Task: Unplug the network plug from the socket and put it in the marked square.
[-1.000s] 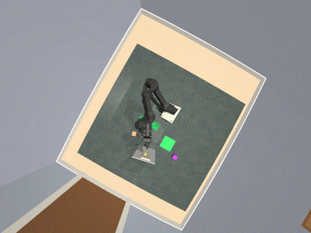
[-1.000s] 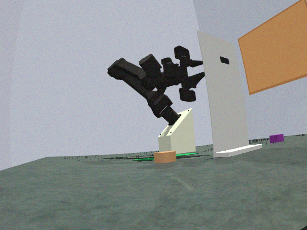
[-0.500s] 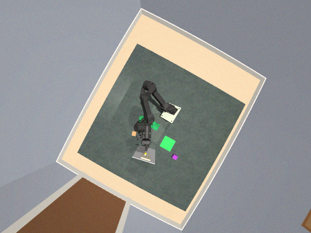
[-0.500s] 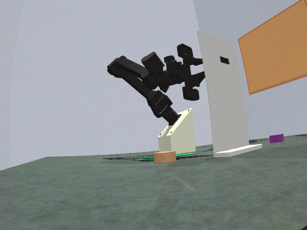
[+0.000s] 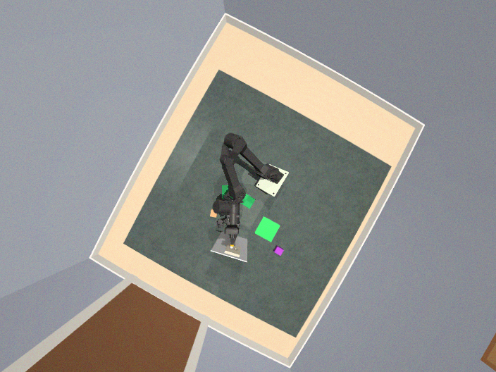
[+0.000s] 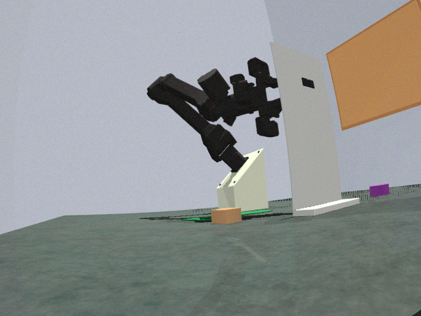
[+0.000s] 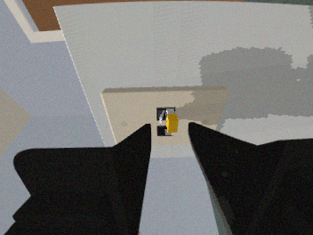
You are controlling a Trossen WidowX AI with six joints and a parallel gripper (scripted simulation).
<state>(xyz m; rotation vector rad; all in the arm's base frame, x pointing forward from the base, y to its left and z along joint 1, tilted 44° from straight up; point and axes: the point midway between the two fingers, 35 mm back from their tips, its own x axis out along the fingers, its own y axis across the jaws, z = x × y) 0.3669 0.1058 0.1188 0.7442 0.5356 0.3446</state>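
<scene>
Now: the network plug 20 mm ahead of my gripper tip and 10 mm to the left of it. From my gripper tip the other things lie so: bright green marked square (270 mm below, 150 mm to the left, 130 mm behind); upright panel (110 mm below, 30 mm ahead, 20 mm to the left); orange block (260 mm below, 180 mm to the right, 10 mm behind).
</scene>
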